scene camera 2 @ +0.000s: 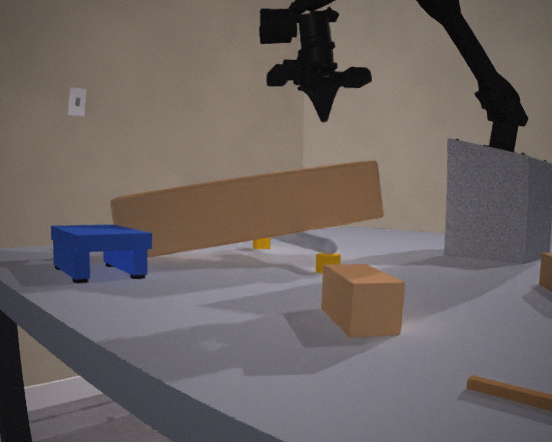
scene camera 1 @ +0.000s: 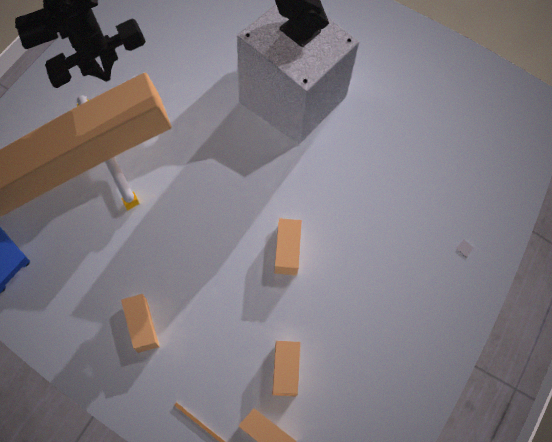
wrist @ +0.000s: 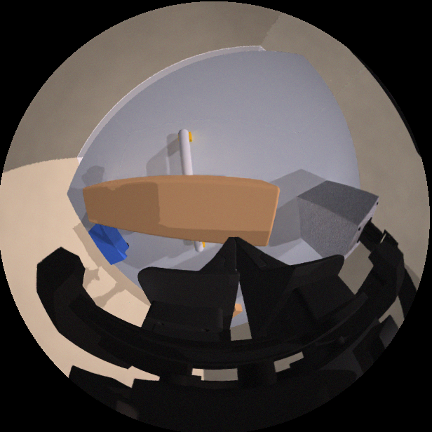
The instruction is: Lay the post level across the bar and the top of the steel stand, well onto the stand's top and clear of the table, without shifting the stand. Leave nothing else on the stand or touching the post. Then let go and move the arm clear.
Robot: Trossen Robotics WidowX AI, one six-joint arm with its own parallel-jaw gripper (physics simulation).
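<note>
The post (scene camera 1: 115, 106) (scene camera 2: 250, 205) (wrist: 215, 207), a thick wooden beam, lies tilted across the bar (scene camera 1: 119, 177) (scene camera 2: 312, 243) (wrist: 185, 155), a pale round rod with yellow end blocks. One end is raised towards the arm's base; the other is low, seemingly at the table, behind the stand in scene camera 2. The stand (scene camera 1: 10, 257) (scene camera 2: 120, 241) (wrist: 107, 245) is blue with black feet, upright beside the low end; no object shows on its top. My gripper (scene camera 1: 107, 78) (scene camera 2: 324, 120) (wrist: 232, 241) is shut and empty, pointing down above the post's raised half, apart from it.
The arm stands on a grey speckled block (scene camera 1: 272, 70) (scene camera 2: 485, 200) (wrist: 327, 215) beyond the raised end. Wooden blocks (scene camera 1: 288, 245) (scene camera 1: 140, 322) (scene camera 1: 287, 367) (scene camera 1: 265, 425) (scene camera 2: 377, 307) and a thin stick (scene camera 1: 200, 422) (scene camera 2: 510, 391) lie on the table (scene camera 1: 390, 200) (scene camera 2: 200, 400) (wrist: 250, 90).
</note>
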